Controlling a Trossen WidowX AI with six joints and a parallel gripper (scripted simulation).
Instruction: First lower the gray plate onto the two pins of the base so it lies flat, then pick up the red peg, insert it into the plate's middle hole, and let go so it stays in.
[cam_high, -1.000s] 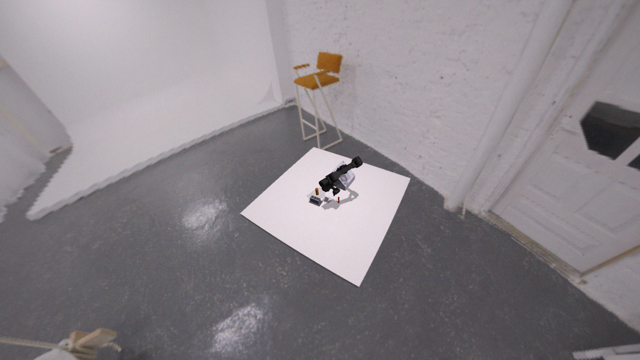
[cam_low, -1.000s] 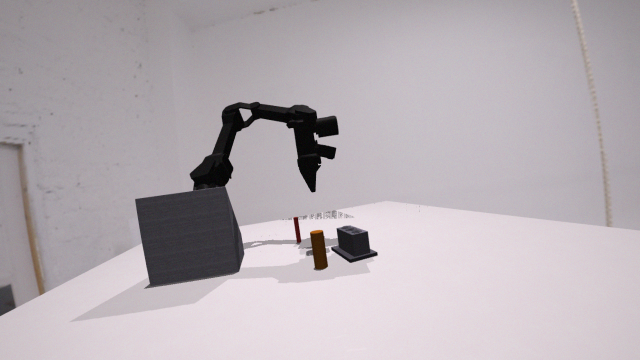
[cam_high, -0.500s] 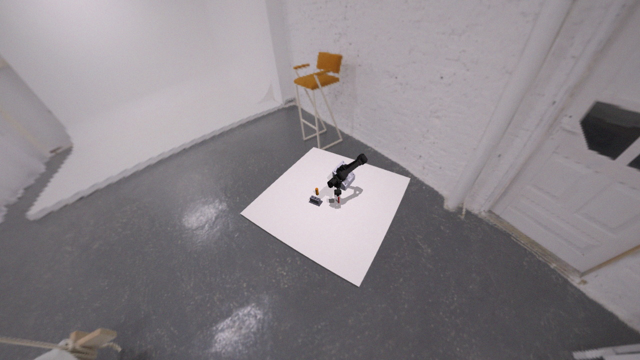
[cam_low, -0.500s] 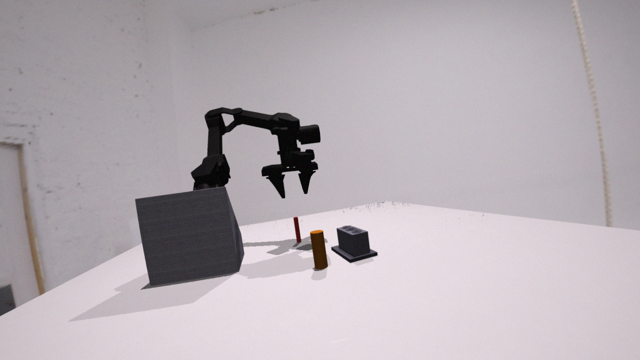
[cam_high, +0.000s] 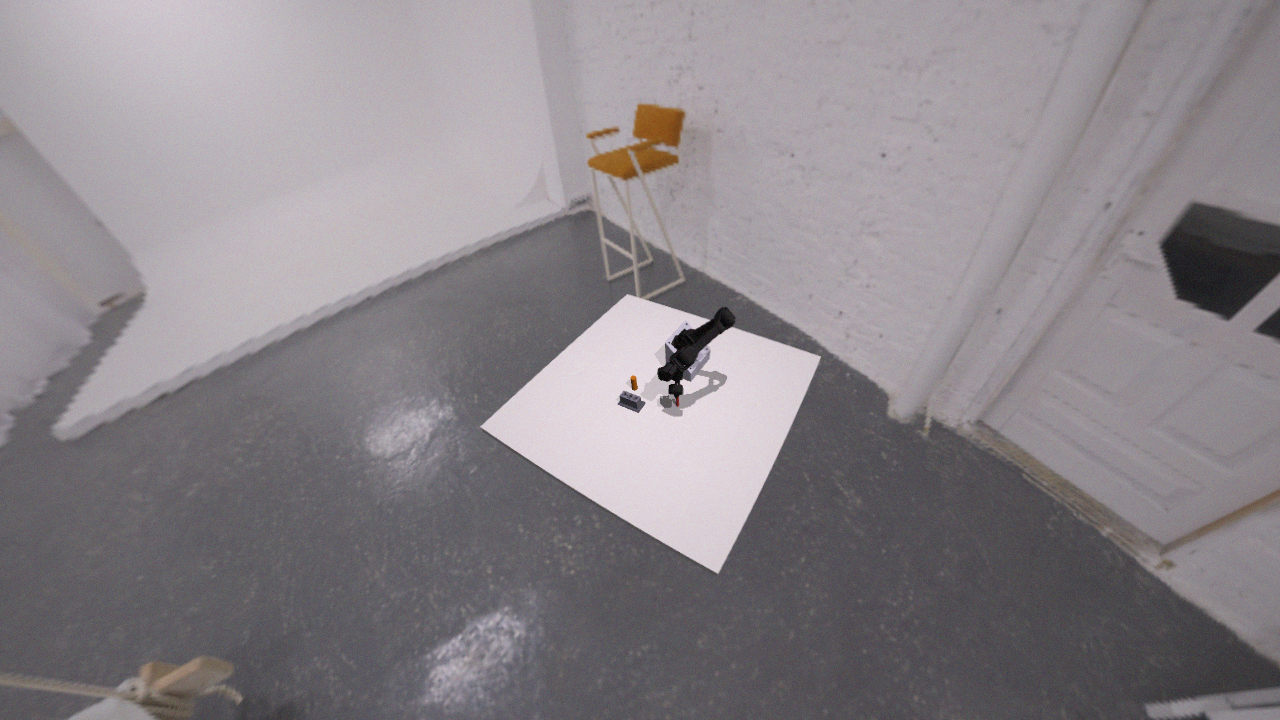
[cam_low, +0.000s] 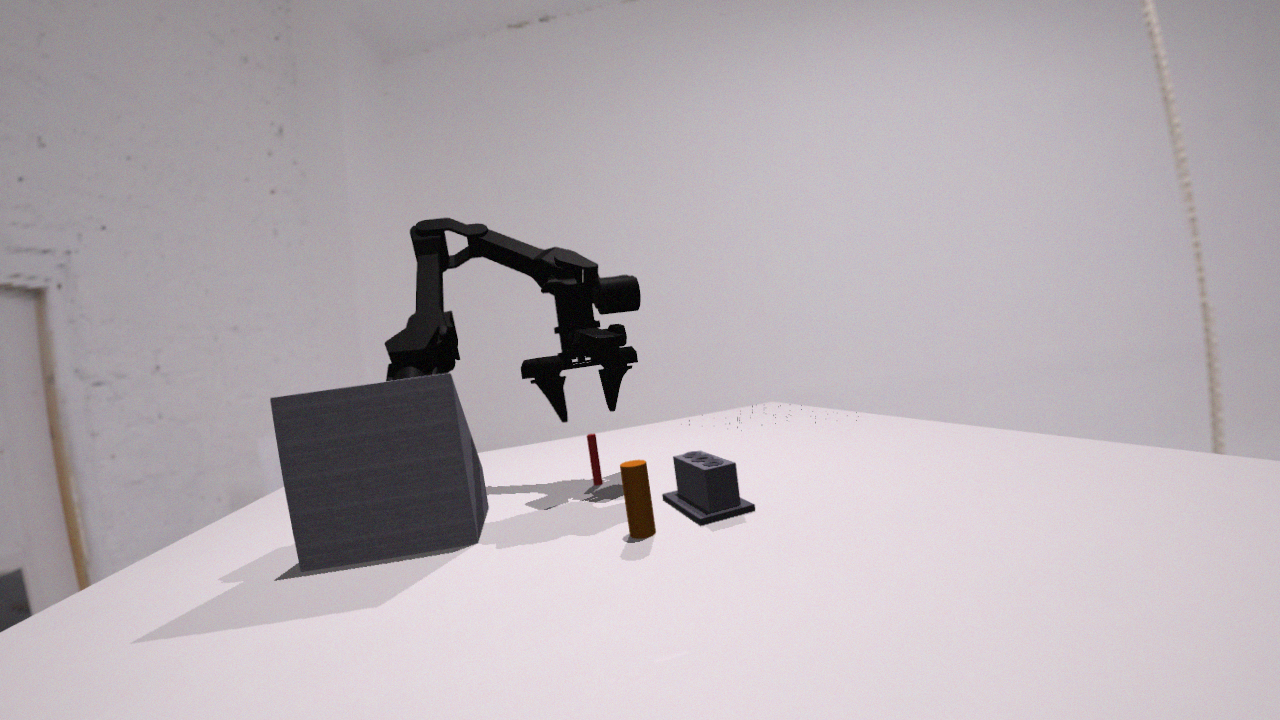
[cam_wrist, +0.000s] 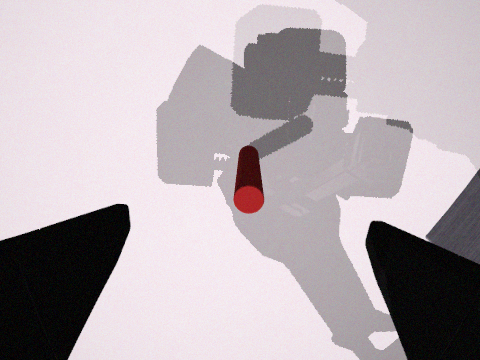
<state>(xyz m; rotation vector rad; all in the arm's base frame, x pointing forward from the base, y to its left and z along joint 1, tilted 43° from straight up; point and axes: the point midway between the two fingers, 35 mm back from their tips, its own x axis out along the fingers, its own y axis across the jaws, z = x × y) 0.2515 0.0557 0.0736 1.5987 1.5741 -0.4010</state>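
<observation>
Right now the red peg is 70 mm below my gripper tip. Round my gripper tip: orange cylinder (240 mm to the right, 70 mm below, 30 mm behind); then dark flat base (210 mm to the right, 100 mm below, 70 mm ahead); then gray plate (210 mm to the right, 70 mm ahead, 60 mm below).
</observation>
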